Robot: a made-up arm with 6 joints.
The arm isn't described. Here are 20 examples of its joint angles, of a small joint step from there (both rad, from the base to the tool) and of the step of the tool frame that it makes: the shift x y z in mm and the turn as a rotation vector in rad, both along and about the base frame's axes.
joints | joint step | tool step
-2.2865 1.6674 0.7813 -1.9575 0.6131 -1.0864 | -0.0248 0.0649 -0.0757 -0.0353 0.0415 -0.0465 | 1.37 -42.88 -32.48 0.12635 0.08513 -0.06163
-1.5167 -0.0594 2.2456 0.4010 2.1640 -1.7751 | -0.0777 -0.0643 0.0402 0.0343 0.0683 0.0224 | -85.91 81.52 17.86 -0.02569 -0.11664 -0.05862
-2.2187 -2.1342 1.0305 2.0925 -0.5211 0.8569 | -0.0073 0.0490 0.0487 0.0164 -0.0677 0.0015 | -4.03 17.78 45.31 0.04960 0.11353 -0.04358
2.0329 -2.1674 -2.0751 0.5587 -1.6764 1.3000 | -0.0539 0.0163 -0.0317 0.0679 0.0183 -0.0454 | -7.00 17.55 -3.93 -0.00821 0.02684 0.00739
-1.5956 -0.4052 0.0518 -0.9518 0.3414 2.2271 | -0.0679 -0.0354 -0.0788 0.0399 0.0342 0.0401 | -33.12 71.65 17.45 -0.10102 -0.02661 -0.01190
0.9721 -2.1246 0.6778 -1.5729 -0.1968 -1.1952 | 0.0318 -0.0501 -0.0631 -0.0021 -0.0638 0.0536 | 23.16 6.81 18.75 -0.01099 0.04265 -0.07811
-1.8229 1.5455 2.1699 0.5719 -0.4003 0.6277 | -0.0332 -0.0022 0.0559 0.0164 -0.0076 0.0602 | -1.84 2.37 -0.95 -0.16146 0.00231 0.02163
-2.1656 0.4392 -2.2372 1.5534 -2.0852 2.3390 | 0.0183 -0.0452 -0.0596 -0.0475 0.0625 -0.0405 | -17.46 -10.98 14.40 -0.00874 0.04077 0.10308
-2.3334 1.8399 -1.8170 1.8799 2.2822 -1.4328 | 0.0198 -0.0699 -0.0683 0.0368 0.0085 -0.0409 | 19.55 33.47 46.89 0.01708 -0.06739 0.02001
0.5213 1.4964 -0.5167 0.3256 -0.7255 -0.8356 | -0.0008 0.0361 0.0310 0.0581 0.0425 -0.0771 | 1.79 11.43 30.86 -0.03419 -0.08191 0.03465
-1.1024 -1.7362 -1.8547 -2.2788 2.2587 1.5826 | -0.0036 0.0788 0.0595 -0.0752 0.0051 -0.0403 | -24.08 -22.73 62.38 0.00786 0.04958 0.01249
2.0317 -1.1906 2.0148 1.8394 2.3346 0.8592 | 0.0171 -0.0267 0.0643 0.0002 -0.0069 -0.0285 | -12.52 18.09 31.01 0.09187 -0.01131 0.03911
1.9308 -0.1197 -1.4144 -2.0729 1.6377 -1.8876 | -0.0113 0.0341 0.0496 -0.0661 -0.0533 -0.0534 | 50.40 -23.41 -25.65 -0.08094 -0.05899 -0.02955
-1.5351 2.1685 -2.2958 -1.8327 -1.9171 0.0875 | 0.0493 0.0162 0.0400 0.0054 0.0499 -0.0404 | -9.90 8.83 -19.05 -0.03429 0.02032 -0.01736
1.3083 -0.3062 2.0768 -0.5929 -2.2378 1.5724 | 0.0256 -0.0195 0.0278 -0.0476 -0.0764 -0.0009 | -13.53 36.37 -5.75 -0.05271 0.02671 -0.00125
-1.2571 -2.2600 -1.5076 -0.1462 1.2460 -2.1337 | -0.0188 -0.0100 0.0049 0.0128 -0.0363 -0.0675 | -0.33 -20.12 -7.39 -0.04278 0.04722 0.03683
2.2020 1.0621 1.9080 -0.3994 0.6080 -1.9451 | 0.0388 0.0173 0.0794 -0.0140 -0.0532 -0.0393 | -1.89 -0.05 28.99 -0.01494 0.02313 -0.02072
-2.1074 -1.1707 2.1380 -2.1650 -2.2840 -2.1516 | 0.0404 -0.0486 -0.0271 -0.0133 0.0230 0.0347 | -25.10 -28.00 -17.55 -0.00870 0.00186 0.05260
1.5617 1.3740 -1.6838 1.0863 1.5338 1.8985 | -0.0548 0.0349 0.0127 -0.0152 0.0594 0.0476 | 15.21 -31.45 29.71 -0.06563 -0.05971 -0.06990
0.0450 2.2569 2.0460 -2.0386 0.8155 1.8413 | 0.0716 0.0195 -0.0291 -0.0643 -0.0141 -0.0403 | -32.45 55.94 13.38 0.14554 0.09971 0.01462
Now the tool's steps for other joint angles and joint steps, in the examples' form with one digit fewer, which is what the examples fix.
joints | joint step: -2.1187 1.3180 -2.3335 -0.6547 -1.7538 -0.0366 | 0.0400 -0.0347 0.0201 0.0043 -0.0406 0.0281
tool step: -6.2 0.3 20.3 0.0165 0.0159 0.0077
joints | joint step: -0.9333 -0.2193 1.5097 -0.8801 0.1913 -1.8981 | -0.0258 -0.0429 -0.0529 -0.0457 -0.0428 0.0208
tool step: -54.5 28.8 -15.6 -0.0701 -0.1029 0.0115
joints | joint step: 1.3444 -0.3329 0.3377 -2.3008 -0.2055 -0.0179 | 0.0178 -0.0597 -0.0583 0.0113 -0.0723 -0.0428
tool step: -51.9 17.9 7.6 0.0521 0.0156 -0.1138
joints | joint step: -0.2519 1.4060 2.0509 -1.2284 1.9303 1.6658 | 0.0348 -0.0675 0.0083 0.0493 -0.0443 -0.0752
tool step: -21.3 -57.8 18.4 -0.0435 -0.0062 -0.1528
